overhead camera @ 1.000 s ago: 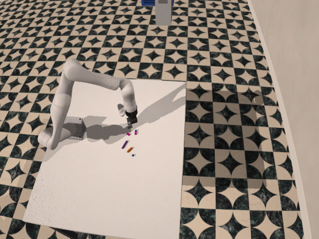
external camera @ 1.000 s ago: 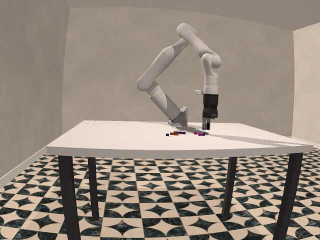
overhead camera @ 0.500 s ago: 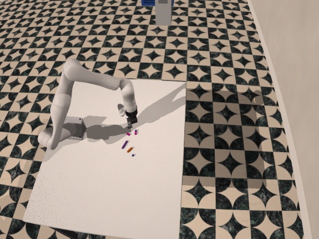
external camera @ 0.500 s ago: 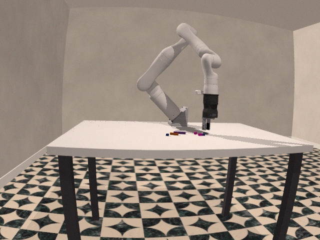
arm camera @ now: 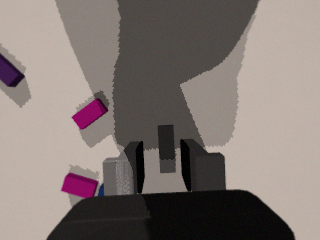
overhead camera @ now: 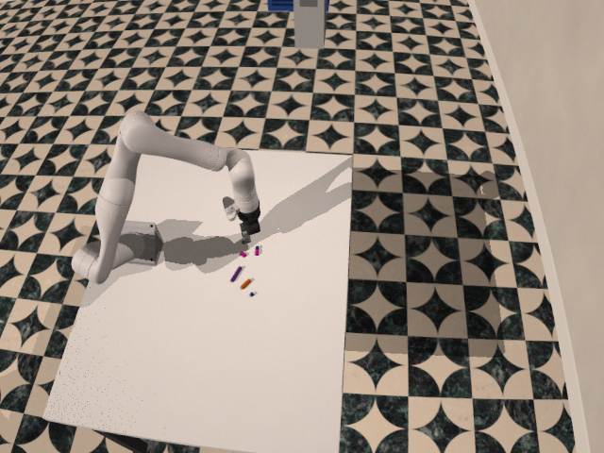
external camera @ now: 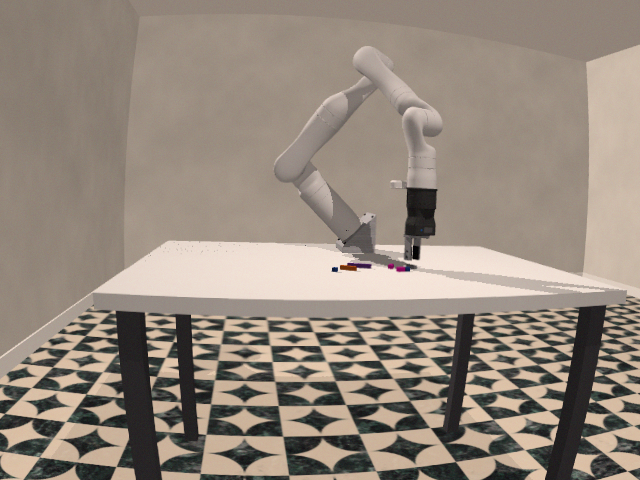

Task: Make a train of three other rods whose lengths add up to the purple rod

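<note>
My gripper is now 3 cm above the grey rod. From my hand the other things lie so: purple rod (13 cm to the right, 3 cm below); orange rod (16 cm to the right, 4 cm ahead, 3 cm below).
</note>
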